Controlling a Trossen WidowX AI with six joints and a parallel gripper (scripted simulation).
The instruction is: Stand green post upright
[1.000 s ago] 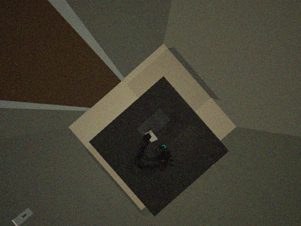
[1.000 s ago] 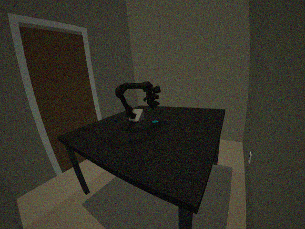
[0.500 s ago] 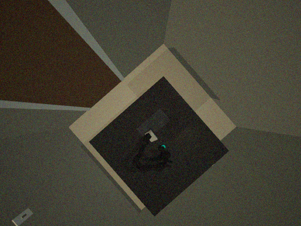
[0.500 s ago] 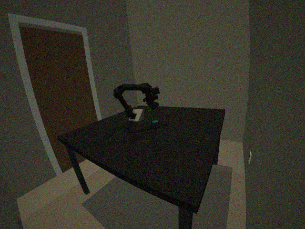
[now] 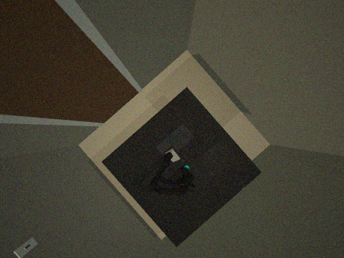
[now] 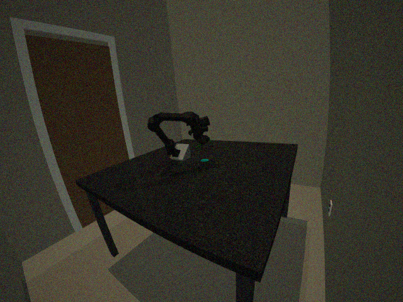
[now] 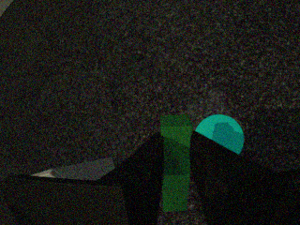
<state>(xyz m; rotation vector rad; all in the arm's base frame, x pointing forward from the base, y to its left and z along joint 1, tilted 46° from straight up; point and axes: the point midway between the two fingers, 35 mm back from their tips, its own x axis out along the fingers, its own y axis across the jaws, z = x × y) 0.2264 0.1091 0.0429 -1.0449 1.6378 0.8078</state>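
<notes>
Right now the cyan circle is 120 mm below my gripper tip, 20 mm ahead of it and 10 mm to the right of it. Round my gripper tip: green post 20 mm to the right, 10 mm below, 10 mm behind.
</notes>
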